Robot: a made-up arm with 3 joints. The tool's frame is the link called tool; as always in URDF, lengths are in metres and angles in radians.
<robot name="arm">
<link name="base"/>
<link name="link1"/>
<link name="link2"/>
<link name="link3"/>
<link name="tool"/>
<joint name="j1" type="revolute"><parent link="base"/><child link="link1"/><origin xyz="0.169 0.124 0.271" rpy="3.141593 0 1.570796"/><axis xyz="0 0 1"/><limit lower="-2.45" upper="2.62" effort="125" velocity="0.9"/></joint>
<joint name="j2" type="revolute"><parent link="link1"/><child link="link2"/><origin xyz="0.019 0.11 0.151" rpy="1.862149 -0.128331 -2.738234"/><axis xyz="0 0 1"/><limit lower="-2.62" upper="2.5" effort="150" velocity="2.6"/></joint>
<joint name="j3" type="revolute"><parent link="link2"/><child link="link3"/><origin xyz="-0.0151 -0.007 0.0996" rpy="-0.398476 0.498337 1.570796"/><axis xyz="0 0 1"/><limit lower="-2.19" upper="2.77" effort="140" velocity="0.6"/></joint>
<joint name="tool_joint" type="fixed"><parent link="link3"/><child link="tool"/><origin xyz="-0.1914 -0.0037 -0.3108" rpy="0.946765 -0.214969 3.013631"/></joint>
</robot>
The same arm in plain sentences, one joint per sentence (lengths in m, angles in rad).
The arm has three revolute joints in a row. What follows holds with every joint at zero, and every direction is one of the base frame's.
The first joint lies 0.169 m along +x and 0.124 m along +y and 0.271 m along +z from the base frame's origin and turns about -z, from -2.45 to 2.62 rad.
The second joint lies 0.11 m along +x and 0.019 m along +y and 0.151 m along -z from the first joint and turns about the direction (0.866557, -0.40978, 0.284886), from -2.62 to 2.5 rad.
The third joint lies 0.09 m along +x and 0.027 m along -y and 0.037 m along +z from the second joint and turns about the direction (0.990156, 0.022199, -0.138194), from -2.19 to 2.77 rad.
The tool frame, which is the frame that the pose is given for, lies 0.281 m along -x and 0.048 m along -y and 0.228 m along +z from the third joint; its axes are the base frame's turned by roll -1.9907, pitch -1.21 and yaw -0.1789 rad (as in URDF: about the fixed x, then y, then z).

